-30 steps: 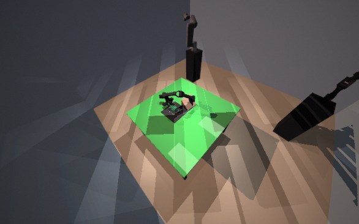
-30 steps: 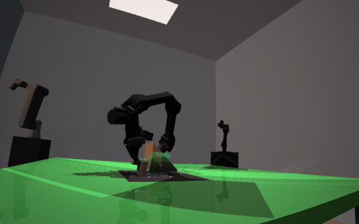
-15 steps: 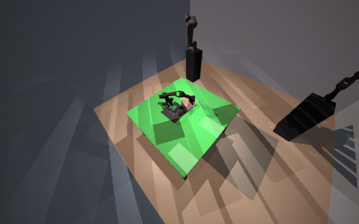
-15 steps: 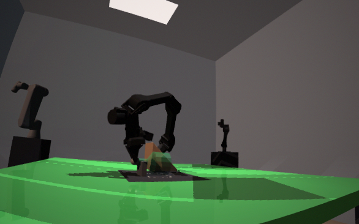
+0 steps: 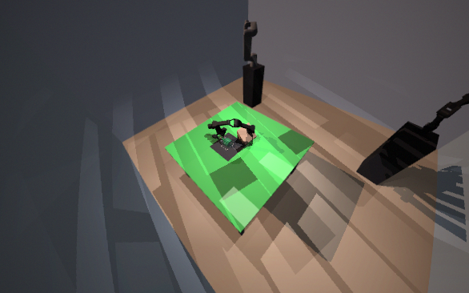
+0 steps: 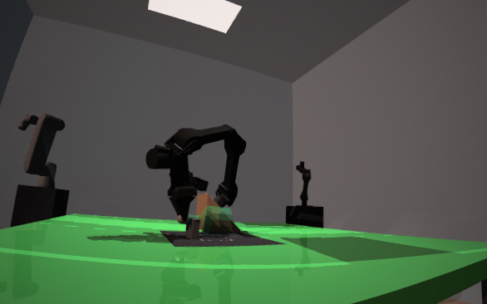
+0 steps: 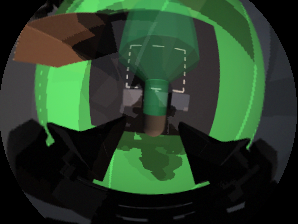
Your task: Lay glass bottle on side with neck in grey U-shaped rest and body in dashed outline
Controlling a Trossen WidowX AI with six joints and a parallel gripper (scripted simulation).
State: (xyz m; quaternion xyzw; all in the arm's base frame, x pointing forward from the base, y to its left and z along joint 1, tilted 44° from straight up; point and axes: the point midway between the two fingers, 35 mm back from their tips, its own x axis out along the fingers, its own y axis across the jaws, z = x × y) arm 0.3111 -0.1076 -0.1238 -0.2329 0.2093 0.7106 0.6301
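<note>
The green glass bottle lies 1 cm behind my gripper tip and 5 cm to the left of it. Also, from my gripper tip: dark mat 1 cm behind, 11 cm to the left, 5 cm below.
</note>
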